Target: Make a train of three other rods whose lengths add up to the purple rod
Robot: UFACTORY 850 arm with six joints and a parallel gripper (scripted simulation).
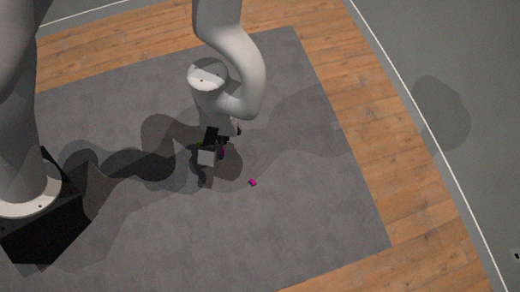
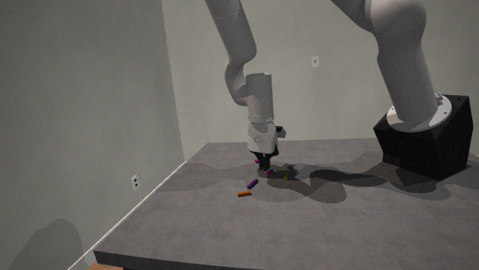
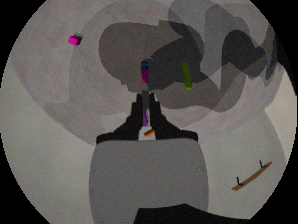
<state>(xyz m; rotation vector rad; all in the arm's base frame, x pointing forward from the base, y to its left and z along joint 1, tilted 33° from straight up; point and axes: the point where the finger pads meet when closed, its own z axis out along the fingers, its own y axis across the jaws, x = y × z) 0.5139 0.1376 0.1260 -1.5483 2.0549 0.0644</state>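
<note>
Right now my hand is 5 cm to the left of the blue rod, 5 cm above it and 1 cm past it. Round my hand: grey rod 2 cm below; lime rod 7 cm behind, 5 cm below, 1 cm to the right; purple rod 7 cm to the left, 5 cm below, 2 cm ahead.
</note>
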